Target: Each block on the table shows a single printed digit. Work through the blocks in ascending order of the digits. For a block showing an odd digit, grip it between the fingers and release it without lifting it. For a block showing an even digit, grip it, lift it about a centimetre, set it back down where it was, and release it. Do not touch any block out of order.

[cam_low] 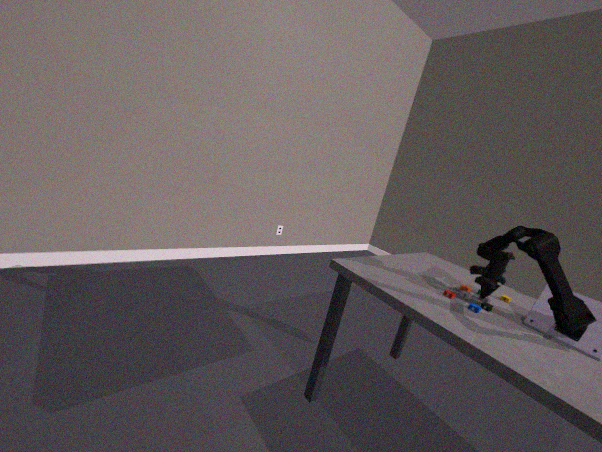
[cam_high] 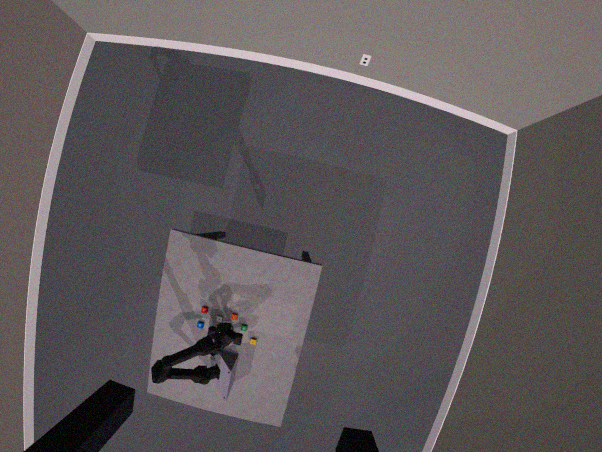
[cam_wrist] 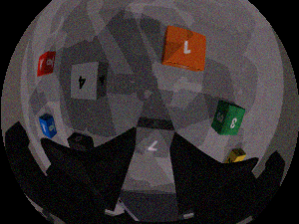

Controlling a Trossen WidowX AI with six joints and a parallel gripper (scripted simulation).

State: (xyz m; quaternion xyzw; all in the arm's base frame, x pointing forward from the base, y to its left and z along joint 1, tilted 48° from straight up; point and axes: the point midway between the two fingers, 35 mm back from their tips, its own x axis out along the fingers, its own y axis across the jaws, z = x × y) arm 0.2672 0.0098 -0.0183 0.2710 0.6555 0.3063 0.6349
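Right now my gripper tip is 7 cm short of the red block and 17 cm to the right of it. From my gripper tip the other things lie so: dark block: 4 cm behind, 9 cm to the left; then green block: 3 cm ahead, 8 cm to the right; then orange block: 8 cm ahead, 1 cm to the right.
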